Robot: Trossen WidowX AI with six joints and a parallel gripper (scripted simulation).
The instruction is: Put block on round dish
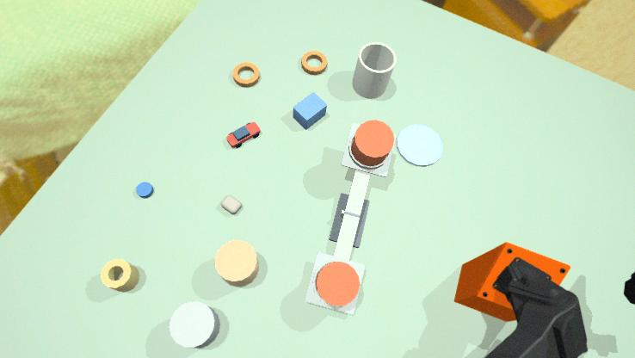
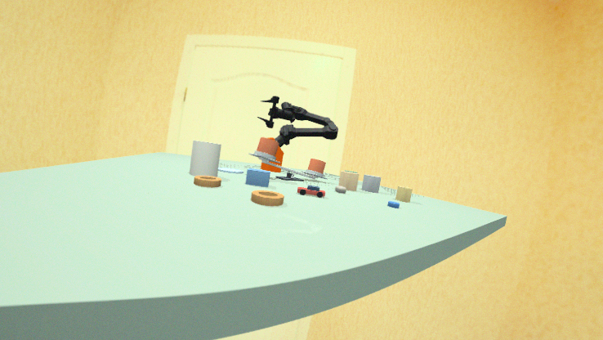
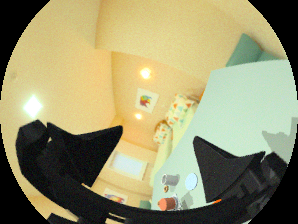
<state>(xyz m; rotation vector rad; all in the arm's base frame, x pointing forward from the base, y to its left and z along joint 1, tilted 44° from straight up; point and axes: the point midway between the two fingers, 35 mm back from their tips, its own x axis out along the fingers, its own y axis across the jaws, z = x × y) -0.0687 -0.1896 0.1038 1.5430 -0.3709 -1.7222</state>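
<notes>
Now: gripper tip 350 mm short of the grey block, 220 mm to the right of it and 290 mm above it. Round my gripper tip: balance beam 380 mm ahead, 100 mm to the left, 300 mm below; balance 380 mm ahead, 100 mm to the left, 310 mm below; pale blue round dish 320 mm ahead, 130 mm to the right, 330 mm below.
</notes>
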